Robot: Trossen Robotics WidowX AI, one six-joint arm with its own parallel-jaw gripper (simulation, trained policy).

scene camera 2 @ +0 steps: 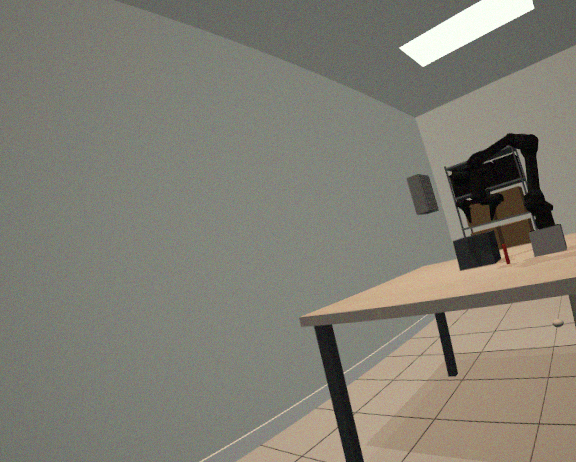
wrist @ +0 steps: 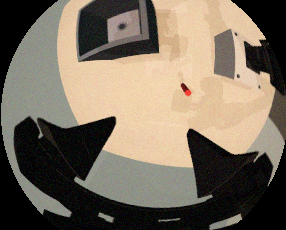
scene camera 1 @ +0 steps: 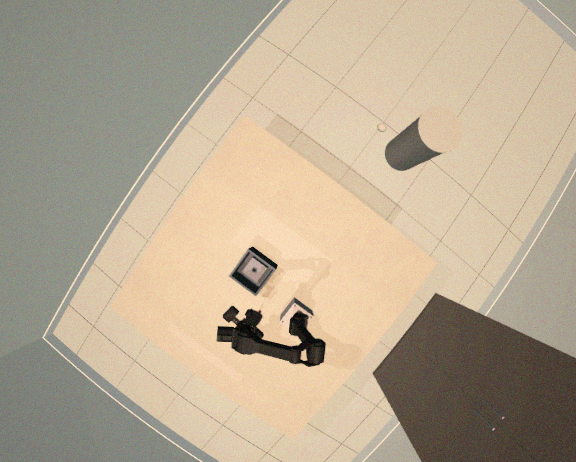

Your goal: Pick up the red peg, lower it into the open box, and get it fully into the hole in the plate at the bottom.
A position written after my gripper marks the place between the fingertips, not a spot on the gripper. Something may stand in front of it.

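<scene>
Through scene camera 1 I can see a dark box (scene camera 1: 254, 287). Scene camera 2 shows me the dark box (scene camera 2: 475, 251) as well, together with my gripper (scene camera 2: 481, 221). And in the wrist view I find my gripper (wrist: 152, 126) again.
</scene>
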